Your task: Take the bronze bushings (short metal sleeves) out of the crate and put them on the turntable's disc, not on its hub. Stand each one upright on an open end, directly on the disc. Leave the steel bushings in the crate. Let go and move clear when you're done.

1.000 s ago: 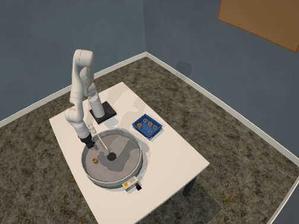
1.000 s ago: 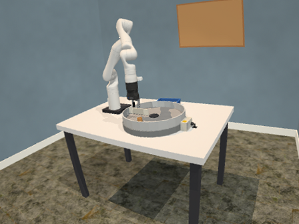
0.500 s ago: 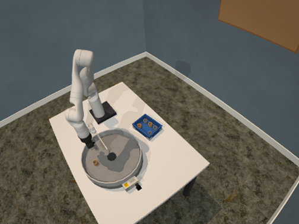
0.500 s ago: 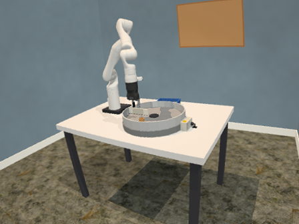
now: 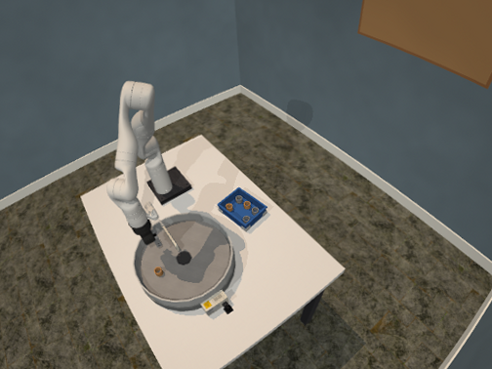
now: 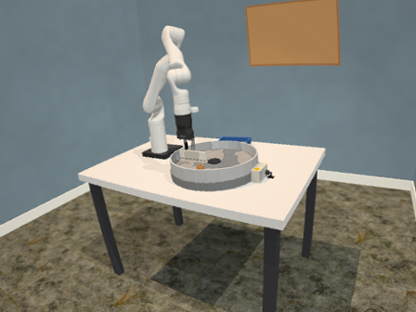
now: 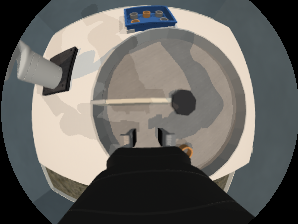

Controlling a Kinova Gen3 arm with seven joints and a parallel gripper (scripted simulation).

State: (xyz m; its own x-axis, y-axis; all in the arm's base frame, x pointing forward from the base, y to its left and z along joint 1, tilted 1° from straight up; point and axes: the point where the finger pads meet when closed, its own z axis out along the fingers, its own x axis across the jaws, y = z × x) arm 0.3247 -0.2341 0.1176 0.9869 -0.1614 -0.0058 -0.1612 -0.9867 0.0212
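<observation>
My gripper is now 42 cm to the right of the blue crate, 12 cm above it and 8 cm short of it. From my hand the other things lie so: grey turntable disc: 10 cm ahead, 9 cm below, 5 cm to the left.
</observation>
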